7 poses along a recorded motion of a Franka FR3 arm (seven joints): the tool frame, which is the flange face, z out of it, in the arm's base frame.
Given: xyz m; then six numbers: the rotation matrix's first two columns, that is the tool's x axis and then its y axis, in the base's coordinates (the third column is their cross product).
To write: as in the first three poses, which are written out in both.
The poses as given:
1: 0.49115 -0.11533 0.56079 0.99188 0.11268 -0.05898 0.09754 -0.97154 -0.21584
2: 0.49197 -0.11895 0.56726 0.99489 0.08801 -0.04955 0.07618 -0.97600 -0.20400
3: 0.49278 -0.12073 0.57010 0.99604 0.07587 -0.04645 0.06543 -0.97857 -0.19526
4: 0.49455 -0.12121 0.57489 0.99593 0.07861 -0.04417 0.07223 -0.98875 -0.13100
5: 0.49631 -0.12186 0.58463 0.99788 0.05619 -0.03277 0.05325 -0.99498 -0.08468
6: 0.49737 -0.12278 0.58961 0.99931 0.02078 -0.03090 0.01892 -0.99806 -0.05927
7: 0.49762 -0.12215 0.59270 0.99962 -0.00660 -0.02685 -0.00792 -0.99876 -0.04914
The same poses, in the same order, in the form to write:
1: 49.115 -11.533 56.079 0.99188 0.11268 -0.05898 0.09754 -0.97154 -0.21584
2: 49.197 -11.895 56.726 0.99489 0.08801 -0.04955 0.07618 -0.97600 -0.20400
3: 49.278 -12.073 57.010 0.99604 0.07587 -0.04645 0.06543 -0.97857 -0.19526
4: 49.455 -12.121 57.489 0.99593 0.07861 -0.04417 0.07223 -0.98875 -0.13100
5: 49.631 -12.186 58.463 0.99788 0.05619 -0.03277 0.05325 -0.99498 -0.08468
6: 49.737 -12.278 58.961 0.99931 0.02078 -0.03090 0.01892 -0.99806 -0.05927
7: 49.762 -12.215 59.270 0.99962 -0.00660 -0.02685 -0.00792 -0.99876 -0.04914
